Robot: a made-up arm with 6 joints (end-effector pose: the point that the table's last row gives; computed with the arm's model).
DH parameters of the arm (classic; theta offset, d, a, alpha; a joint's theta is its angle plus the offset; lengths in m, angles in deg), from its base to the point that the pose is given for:
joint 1: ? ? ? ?
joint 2: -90 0 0.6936 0
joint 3: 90 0.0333 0 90
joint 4: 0 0.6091 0 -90
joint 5: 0 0 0 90
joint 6: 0 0.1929 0 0
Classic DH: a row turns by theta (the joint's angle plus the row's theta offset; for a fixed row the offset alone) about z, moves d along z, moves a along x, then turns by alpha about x.
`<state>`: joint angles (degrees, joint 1 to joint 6).
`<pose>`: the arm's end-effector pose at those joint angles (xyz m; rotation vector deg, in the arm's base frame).
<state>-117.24 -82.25 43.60 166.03 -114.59 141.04</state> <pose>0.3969 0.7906 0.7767 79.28 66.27 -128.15</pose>
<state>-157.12 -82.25 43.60 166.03 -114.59 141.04</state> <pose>0.8115 0.3523 0.7767 -96.93 -35.20 127.80</pose>
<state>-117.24 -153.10 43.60 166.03 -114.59 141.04</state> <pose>0.3898 0.7769 -0.4707 17.99 -5.77 -149.96</pose>
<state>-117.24 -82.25 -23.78 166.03 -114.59 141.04</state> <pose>0.5607 1.1089 0.2750 21.14 -2.27 -150.09</pose>
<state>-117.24 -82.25 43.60 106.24 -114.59 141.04</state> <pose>0.3281 0.9325 0.7011 -136.92 -2.36 115.79</pose>
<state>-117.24 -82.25 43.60 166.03 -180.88 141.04</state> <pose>0.4648 0.8286 0.5807 115.00 110.72 -51.61</pose>
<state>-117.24 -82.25 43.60 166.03 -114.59 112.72</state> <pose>0.3969 0.7906 0.7767 -63.37 -87.39 135.49</pose>
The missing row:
joint 1: 0 0.1639 0 -90
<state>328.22 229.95 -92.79 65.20 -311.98 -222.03</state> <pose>0.0239 0.1775 -0.8645 -130.69 45.17 -29.98</pose>
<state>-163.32 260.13 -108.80 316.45 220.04 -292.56</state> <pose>0.4010 -0.0039 -0.3167 20.89 18.09 -58.12</pose>
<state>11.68 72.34 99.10 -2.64 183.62 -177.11</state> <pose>0.7129 0.1819 -0.0358 7.10 0.14 -162.66</pose>
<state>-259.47 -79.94 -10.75 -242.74 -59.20 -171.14</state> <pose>0.3664 -1.3474 0.3524 69.01 26.62 79.18</pose>
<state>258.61 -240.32 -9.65 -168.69 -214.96 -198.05</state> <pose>-0.1986 -1.0448 -0.2322 -20.13 -39.45 -121.67</pose>
